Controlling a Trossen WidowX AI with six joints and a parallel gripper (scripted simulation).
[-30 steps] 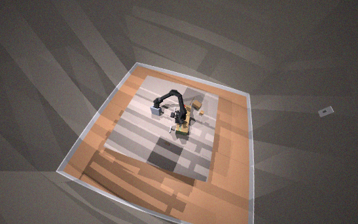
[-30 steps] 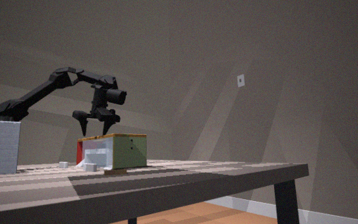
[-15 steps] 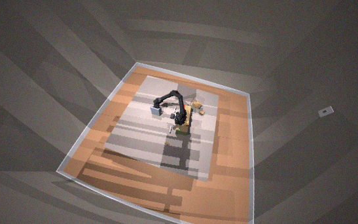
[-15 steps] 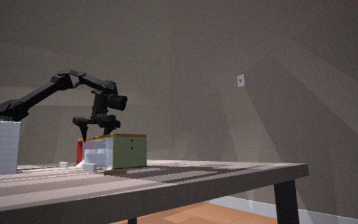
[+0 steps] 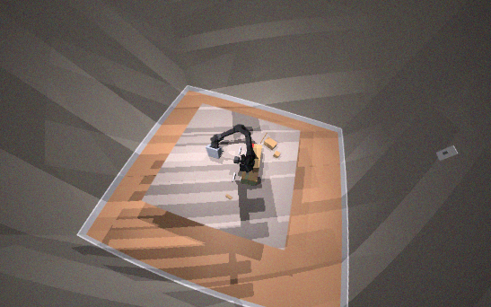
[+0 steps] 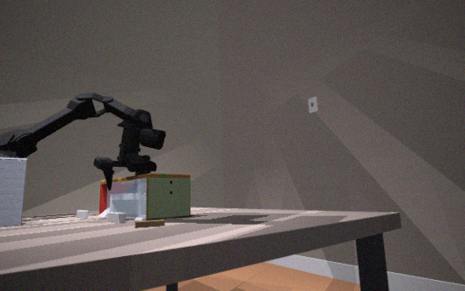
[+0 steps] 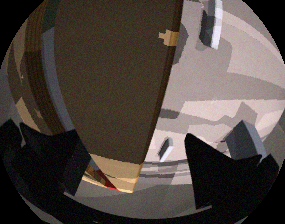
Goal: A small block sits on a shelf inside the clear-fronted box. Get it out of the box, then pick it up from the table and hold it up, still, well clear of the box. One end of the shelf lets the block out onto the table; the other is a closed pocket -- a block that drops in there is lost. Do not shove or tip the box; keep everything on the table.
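Right now the box is 3 cm below my gripper tip, 3 cm ahead of it and 2 cm to the left of it.
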